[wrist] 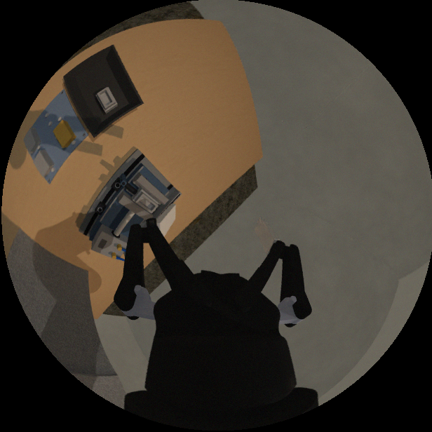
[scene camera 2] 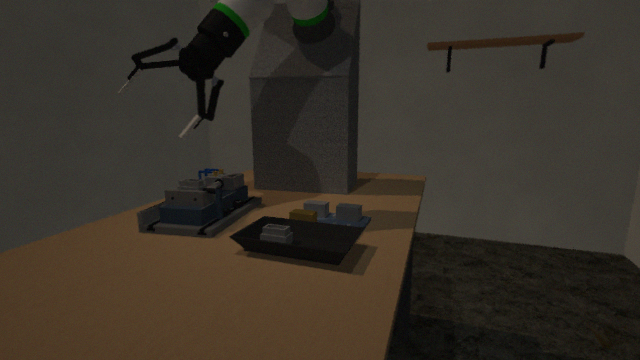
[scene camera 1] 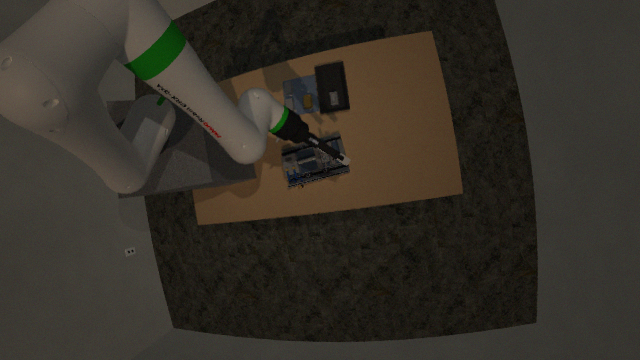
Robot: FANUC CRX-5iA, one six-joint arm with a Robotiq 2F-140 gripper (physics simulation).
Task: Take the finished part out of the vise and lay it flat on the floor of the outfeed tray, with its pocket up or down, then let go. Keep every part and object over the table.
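Frame: origin at the arm's base, x ahead, y left, z up, level; centimetres.
Where they show: gripper, fingertip midpoint: (scene camera 2: 152,117); arm's base, origin of the base link: (scene camera 2: 314,27).
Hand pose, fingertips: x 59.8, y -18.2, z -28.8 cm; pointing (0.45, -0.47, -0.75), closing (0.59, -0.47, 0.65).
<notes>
Things, the pixels of their top centre, and the offset from my fingertips.
- finished part, middle of its top: (scene camera 2: 191,180) (scene camera 1: 323,155) dx -8.0, dy +2.6, dz -15.6 cm
- grey vise, middle of its top: (scene camera 2: 205,180) (scene camera 1: 309,160) dx -14.9, dy +1.8, dz -17.1 cm
- grey pocketed part, middle of its top: (scene camera 2: 276,226) (scene camera 1: 333,97) dx +0.1, dy +28.7, dz -22.4 cm
- blue plate, middle of its top: (scene camera 2: 326,222) (scene camera 1: 300,95) dx -16.3, dy +34.9, dz -26.2 cm
- yellow block, middle of its top: (scene camera 2: 303,211) (scene camera 1: 306,100) dx -12.5, dy +30.2, dz -22.7 cm
The finished part (scene camera 2: 191,184) (wrist: 147,201) is light grey with a pocket on top and sits between the jaws of the blue and grey vise (scene camera 1: 307,161) (scene camera 2: 187,214) (wrist: 116,212). In the scene camera 1 view the arm's fingers partly cover the vise. My gripper (scene camera 2: 150,114) (wrist: 216,217) is wide open and empty, tilted, well above the vise. In the wrist view one fingertip lies beside the vise's edge and the other over the floor. The black outfeed tray (scene camera 1: 328,75) (scene camera 2: 300,253) (wrist: 87,80) stands apart from the vise.
A grey pocketed part (scene camera 1: 334,98) (scene camera 2: 276,234) (wrist: 106,99) lies in the tray. Next to the tray, a blue plate (scene camera 1: 303,85) (wrist: 60,155) bears a yellow block (scene camera 1: 307,101) (scene camera 2: 303,215) (wrist: 64,133) and grey blocks. A grey pedestal (scene camera 2: 305,130) stands behind.
</notes>
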